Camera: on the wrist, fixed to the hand. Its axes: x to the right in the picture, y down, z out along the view.
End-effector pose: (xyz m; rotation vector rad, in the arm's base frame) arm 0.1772 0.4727 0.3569 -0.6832 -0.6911 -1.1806
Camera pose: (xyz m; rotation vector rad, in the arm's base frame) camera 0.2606 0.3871 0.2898 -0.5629 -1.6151 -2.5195
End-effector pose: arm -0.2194 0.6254 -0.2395 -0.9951 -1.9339 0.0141
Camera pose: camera -0.0935 0.6380 -0.1866 0.6035 -2.6891 -0.8713
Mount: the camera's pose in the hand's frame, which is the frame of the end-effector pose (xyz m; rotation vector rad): 0.0164 0.0677 -0.1181 -0.2089 -0.4687 -1.5079
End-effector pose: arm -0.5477 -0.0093 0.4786 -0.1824 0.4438 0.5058
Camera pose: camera -0.6121 0.0234 0.3620 -0.5151 -0.2713 -0.8883
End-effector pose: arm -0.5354 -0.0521 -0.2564 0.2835 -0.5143 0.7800
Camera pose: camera -0.5355 0.0541 -0.3431 0.5479 -0.6392 -0.8215
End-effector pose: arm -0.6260 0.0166 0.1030 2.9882 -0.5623 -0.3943
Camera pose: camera -0.6036 -0.0493 0.2211 -2.4210 -1.6725 1.0549
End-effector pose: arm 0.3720 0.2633 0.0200 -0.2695 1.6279 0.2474
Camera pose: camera 0.2376 0.2893 0.0122 -1.3728 0.6114 -0.6383
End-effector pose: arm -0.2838 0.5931 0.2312 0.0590 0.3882 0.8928
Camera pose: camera -0.3670 0.6354 0.1307 -0.2014 -0.1555 -0.5826
